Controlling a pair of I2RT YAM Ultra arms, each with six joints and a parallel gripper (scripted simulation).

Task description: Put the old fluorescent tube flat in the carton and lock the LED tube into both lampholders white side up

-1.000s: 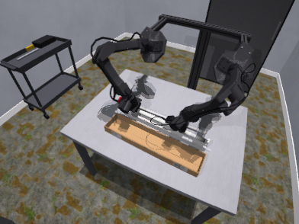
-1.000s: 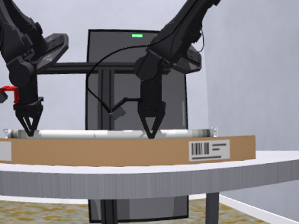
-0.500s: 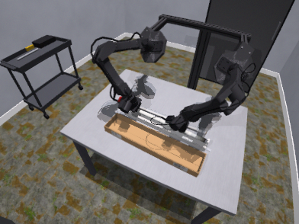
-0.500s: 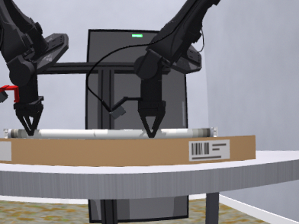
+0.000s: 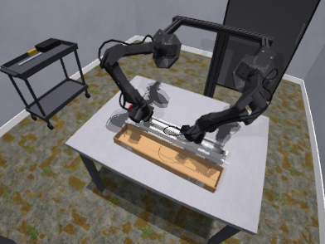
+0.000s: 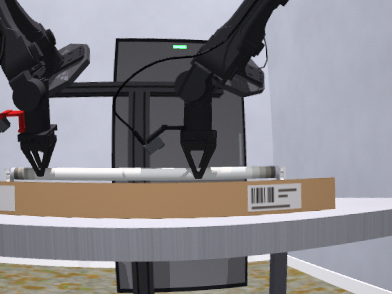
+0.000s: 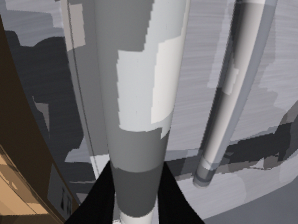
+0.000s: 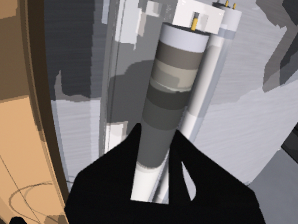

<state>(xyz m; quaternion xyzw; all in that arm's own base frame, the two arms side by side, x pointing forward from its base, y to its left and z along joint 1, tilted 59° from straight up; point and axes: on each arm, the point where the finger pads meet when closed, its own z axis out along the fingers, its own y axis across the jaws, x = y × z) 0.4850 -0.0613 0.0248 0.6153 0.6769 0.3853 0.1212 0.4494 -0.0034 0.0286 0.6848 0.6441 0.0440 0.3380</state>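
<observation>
The old fluorescent tube is 10 mm behind my left hand and 120 mm to the right of it. The rest, counted from my left hand: light fixture: 10 mm behind, 120 mm to the right, 20 mm below; carton: 150 mm ahead, 130 mm to the right, 50 mm below; LED tube: 100 mm behind, 140 mm to the right, 60 mm below.
</observation>
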